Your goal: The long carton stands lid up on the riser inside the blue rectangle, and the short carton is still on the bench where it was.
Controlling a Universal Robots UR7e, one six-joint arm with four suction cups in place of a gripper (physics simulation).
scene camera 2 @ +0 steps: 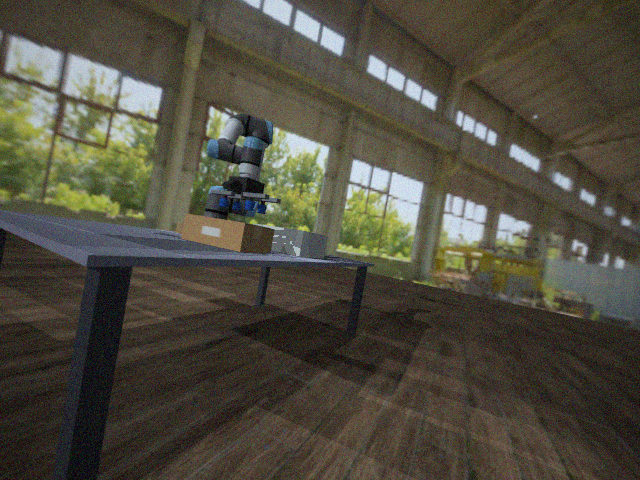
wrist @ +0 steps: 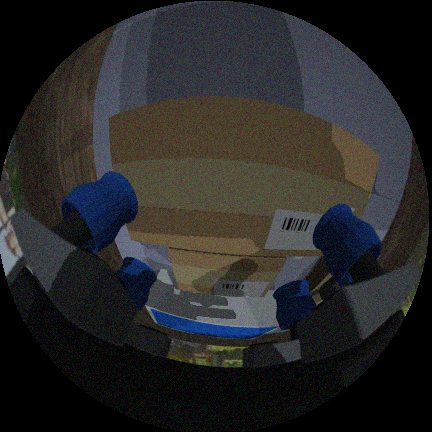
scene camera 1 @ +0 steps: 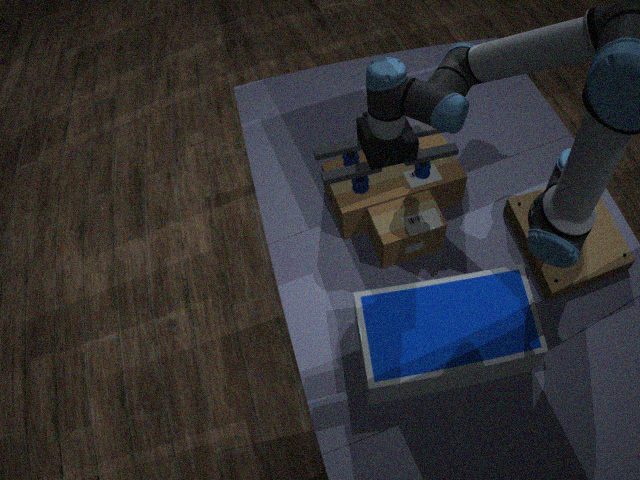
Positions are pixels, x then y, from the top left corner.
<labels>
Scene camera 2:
long carton: 237, 236, on the table
riser: 300, 243, on the table
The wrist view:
suction head: 106, 204
long carton: 225, 174
riser: 235, 317
short carton: 224, 274, on the table
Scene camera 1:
long carton: 447, 181
riser: 425, 337
short carton: 413, 226
</labels>
